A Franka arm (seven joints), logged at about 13 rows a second.
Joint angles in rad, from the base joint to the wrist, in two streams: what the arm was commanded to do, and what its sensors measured. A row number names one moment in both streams.
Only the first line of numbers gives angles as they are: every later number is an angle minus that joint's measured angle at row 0.
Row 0, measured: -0.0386, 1.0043, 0.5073, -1.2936, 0.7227, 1.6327, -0.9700
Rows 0 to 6, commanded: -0.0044, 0.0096, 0.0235, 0.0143, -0.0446, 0.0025, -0.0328; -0.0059, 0.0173, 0.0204, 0.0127, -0.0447, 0.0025, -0.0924; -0.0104, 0.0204, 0.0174, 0.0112, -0.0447, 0.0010, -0.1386; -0.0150, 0.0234, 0.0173, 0.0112, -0.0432, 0.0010, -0.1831; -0.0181, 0.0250, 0.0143, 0.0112, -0.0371, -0.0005, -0.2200; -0.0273, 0.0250, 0.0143, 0.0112, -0.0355, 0.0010, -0.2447; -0.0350, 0.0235, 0.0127, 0.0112, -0.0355, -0.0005, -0.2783
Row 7, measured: -0.0121, 0.0166, -0.0002, 0.0000, -0.0264, 0.0053, -0.2205
